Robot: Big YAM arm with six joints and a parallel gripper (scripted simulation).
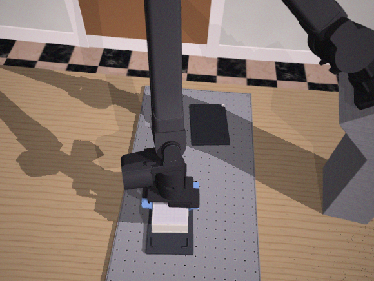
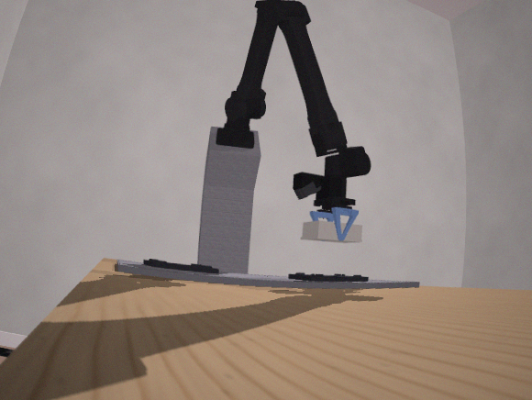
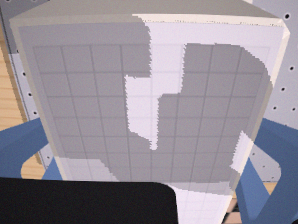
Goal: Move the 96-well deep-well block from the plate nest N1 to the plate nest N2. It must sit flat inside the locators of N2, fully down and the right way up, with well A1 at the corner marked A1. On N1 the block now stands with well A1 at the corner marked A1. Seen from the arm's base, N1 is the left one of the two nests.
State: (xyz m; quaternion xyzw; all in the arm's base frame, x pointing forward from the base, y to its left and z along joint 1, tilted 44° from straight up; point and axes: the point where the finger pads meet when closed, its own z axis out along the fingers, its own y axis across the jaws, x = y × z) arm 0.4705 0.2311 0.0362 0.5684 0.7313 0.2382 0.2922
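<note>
My gripper is now 1 cm below the white deep-well block. Round my hand: dark plate nest N2 (36 cm to the right, 10 cm below, 2 cm behind); then dark plate nest N1 (10 cm below).
</note>
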